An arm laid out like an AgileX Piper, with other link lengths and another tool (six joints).
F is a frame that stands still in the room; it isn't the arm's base.
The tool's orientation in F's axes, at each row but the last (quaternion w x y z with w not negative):
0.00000 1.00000 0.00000 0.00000
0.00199 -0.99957 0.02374 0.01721
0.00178 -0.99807 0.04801 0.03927
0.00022 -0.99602 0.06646 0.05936
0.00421 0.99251 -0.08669 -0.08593
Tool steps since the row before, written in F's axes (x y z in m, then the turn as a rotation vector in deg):
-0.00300 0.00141 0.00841 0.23 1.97 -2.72
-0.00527 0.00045 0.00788 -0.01 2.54 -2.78
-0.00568 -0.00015 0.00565 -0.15 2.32 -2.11
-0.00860 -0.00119 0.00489 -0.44 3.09 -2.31
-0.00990 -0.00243 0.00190 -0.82 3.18 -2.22
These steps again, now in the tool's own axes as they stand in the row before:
-0.00300 -0.00141 -0.00841 0.23 -1.97 2.72
-0.00555 -0.00022 -0.00769 -0.03 -2.53 2.79
-0.00607 0.00070 -0.00519 -0.21 -2.30 2.13
-0.00888 0.00235 -0.00385 -0.57 -3.02 2.37
-0.00951 0.00413 -0.00019 -0.97 -3.04 2.35

